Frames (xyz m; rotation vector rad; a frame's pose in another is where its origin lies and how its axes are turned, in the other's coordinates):
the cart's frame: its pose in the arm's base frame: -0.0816 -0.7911 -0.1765 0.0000 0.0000 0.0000
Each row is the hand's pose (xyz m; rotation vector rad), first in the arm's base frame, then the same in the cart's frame.
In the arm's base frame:
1: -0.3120 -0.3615 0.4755 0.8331 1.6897 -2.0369
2: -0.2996 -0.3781 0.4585 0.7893 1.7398 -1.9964
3: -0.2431 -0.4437 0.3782 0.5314 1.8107 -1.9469
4: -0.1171 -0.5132 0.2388 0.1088 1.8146 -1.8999
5: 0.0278 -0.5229 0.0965 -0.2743 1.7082 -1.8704
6: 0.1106 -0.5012 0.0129 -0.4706 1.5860 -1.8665
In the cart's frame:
1: -0.2304 0.4296 0.6520 0.8331 1.6897 -2.0369
2: -0.2180 0.4130 0.6350 0.7893 1.7398 -1.9964
3: -0.1615 0.3474 0.5547 0.5314 1.8107 -1.9469
4: -0.0355 0.2779 0.4153 0.1088 1.8146 -1.8999
5: 0.1094 0.2682 0.2730 -0.2743 1.7082 -1.8704
6: 0.1922 0.2899 0.1894 -0.4706 1.5860 -1.8665

